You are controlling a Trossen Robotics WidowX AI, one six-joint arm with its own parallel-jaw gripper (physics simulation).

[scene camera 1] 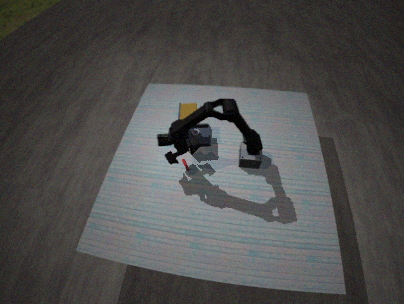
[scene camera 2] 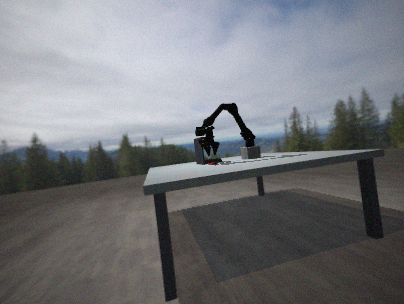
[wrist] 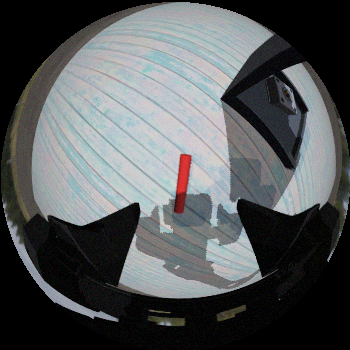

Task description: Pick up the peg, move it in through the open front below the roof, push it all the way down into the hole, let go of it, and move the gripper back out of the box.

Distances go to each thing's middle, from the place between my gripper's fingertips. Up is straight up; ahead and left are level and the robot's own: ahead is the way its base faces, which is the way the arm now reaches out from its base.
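Box (wrist: 246, 94): my hand 200 mm to the left of it, 50 mm past it, 50 mm below it.
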